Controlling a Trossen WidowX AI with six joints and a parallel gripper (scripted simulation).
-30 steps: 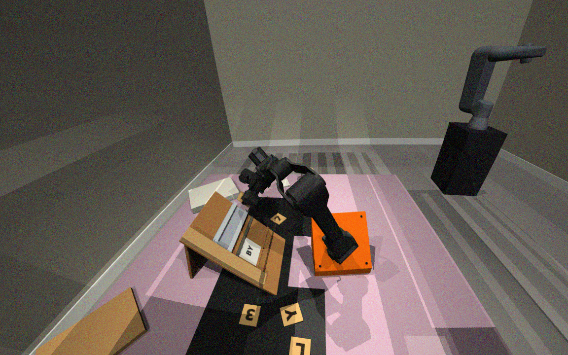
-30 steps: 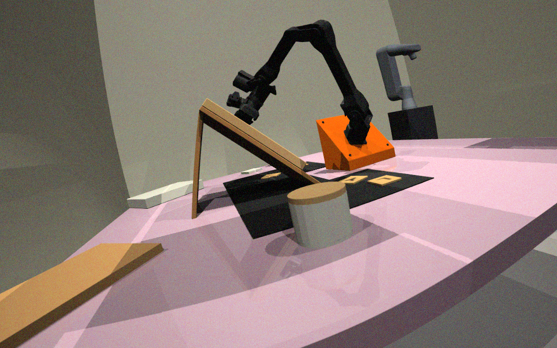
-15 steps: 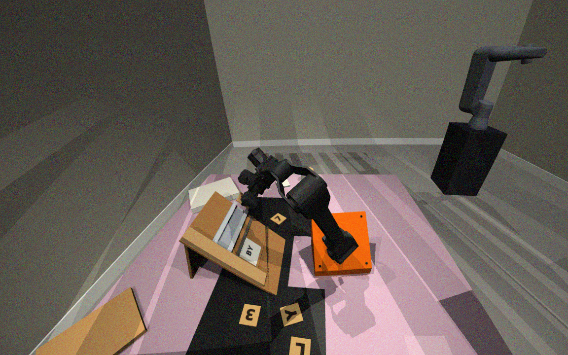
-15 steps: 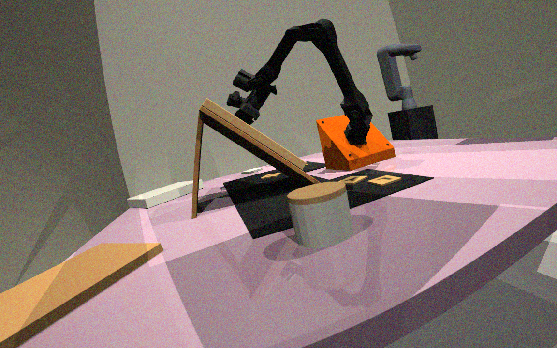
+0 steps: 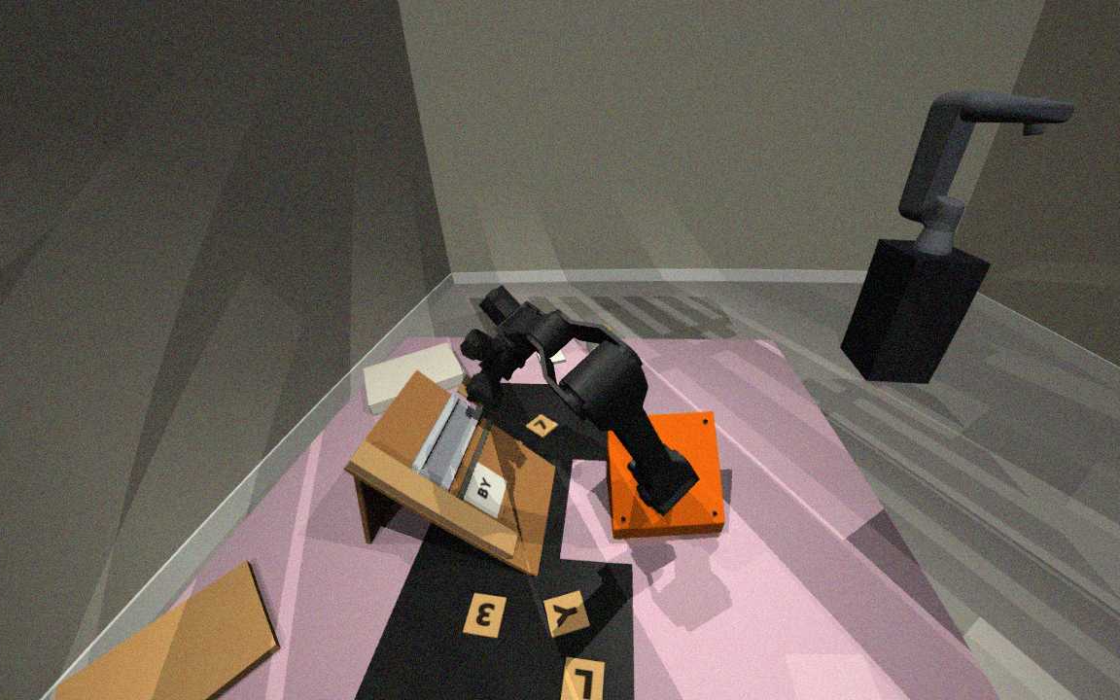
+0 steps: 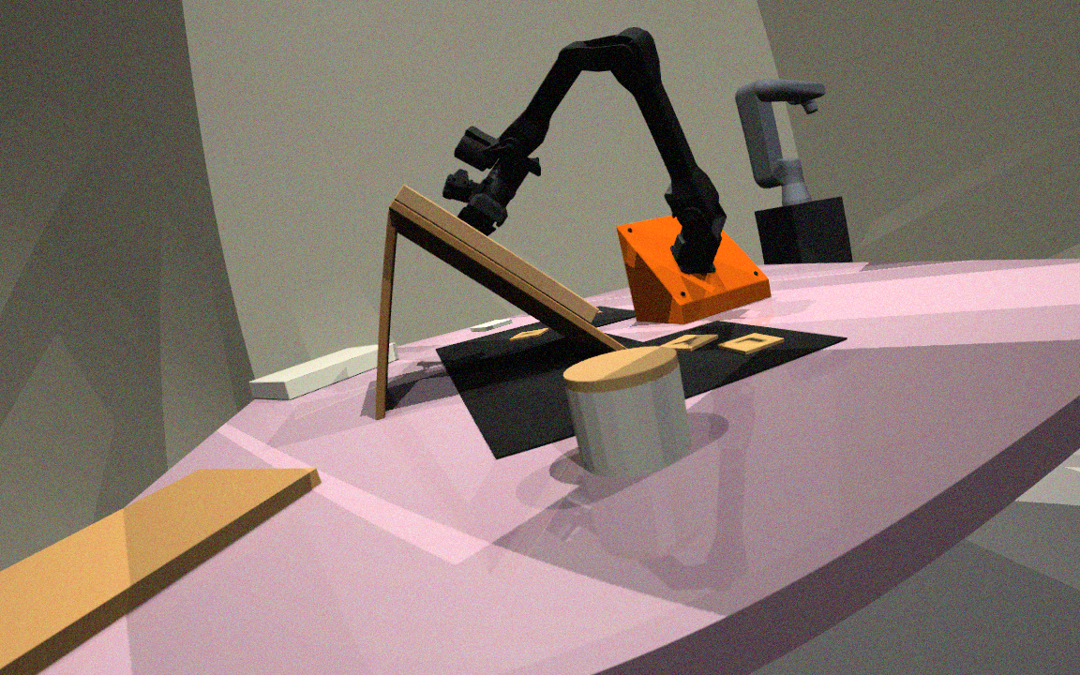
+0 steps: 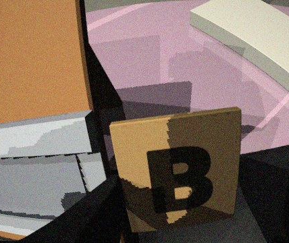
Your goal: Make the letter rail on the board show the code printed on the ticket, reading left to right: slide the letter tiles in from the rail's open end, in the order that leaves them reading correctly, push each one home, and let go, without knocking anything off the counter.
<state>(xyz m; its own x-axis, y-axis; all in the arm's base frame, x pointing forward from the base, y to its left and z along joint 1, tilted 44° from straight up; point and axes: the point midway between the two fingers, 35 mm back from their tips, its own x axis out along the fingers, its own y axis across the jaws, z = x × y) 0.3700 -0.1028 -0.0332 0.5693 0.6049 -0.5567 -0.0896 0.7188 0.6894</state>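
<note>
The white ticket is 170 mm to the left of my gripper tip, 80 mm behind it and 70 mm below it. Also, from my gripper tip: black mat 180 mm below, 180 mm behind, 110 mm to the left; then b tile right at my gripper tip; then 7 tile 170 mm below, 110 mm behind, 100 mm to the right.
</note>
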